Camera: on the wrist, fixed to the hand. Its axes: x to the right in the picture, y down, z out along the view.
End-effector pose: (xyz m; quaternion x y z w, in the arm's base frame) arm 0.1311 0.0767 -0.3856 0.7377 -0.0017 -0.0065 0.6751
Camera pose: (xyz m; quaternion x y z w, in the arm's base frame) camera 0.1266 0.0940 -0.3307 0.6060 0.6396 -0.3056 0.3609
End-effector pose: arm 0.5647 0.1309 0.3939 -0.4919 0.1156 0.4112 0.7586
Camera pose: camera 0.5273 0.1192 0.3515 -0.4004 -0.0362 -0.3488 0.8466
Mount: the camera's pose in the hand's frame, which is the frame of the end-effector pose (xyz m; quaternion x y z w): -0.0051 0.0531 -0.0220 0.1382 0.2109 -0.6768 0.6916
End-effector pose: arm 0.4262 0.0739 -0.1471 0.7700 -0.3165 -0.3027 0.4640
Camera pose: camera 0.4288 0.0697 -0.0896 0.8747 0.3583 -0.3173 0.0764
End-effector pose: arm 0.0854 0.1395 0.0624 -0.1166 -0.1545 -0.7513 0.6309
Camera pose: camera 0.1390 0.1275 0.0447 -0.2696 0.1565 0.9499 0.0235
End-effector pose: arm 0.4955 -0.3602 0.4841 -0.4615 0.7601 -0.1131 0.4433
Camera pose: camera 0.4474 -0.3322 0.4689 -0.7485 0.2912 -0.5806 0.1335
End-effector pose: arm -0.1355 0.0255 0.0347 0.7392 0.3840 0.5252 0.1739
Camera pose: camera -0.1359 -0.0158 0.0750 0.1646 0.8752 0.3484 0.2926
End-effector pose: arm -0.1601 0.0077 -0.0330 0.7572 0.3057 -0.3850 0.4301
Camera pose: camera -0.1135 0.0030 0.0007 -0.4574 -0.7614 0.4399 0.1322
